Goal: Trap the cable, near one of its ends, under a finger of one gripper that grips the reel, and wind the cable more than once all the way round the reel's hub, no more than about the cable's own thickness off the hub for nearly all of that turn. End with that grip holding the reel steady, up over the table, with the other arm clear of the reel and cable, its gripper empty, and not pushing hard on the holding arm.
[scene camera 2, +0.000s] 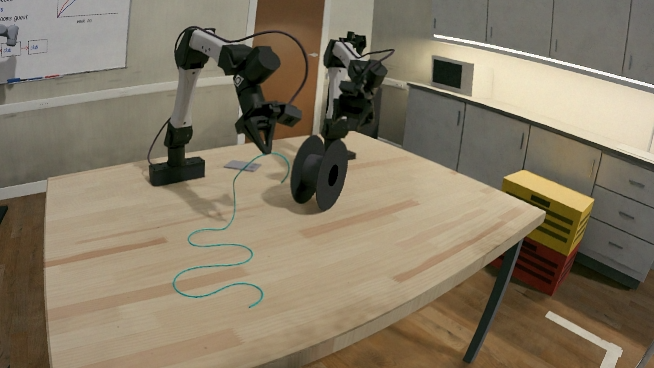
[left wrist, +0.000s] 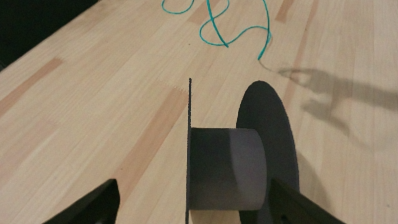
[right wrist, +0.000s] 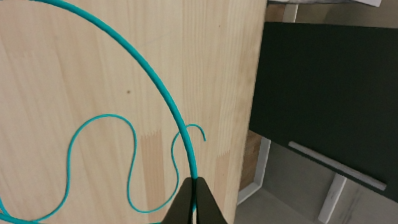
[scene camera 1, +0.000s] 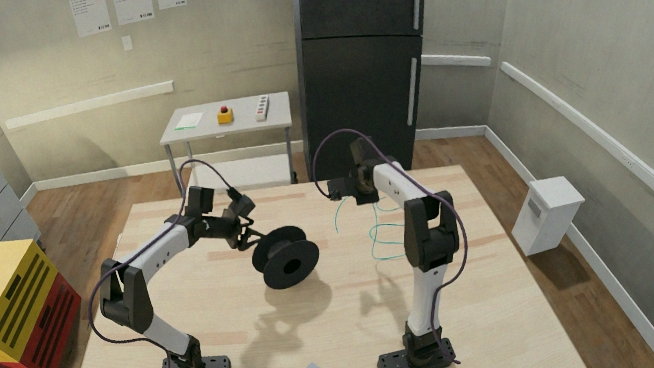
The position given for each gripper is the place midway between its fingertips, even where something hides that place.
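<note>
There's a black reel [scene camera 2: 324,173], and you'd also find the reel [scene camera 1: 284,268] from the other scene camera and the reel [left wrist: 227,168] from the left wrist. In the right wrist view the reel is out of frame. As for the grippers, the left gripper [scene camera 1: 259,230] is visible, also as the left gripper [scene camera 2: 343,126] and the left gripper [left wrist: 194,188]. The right gripper [scene camera 2: 267,154] can be seen too, and scene camera 1 has the right gripper [scene camera 1: 358,192] as well.
</note>
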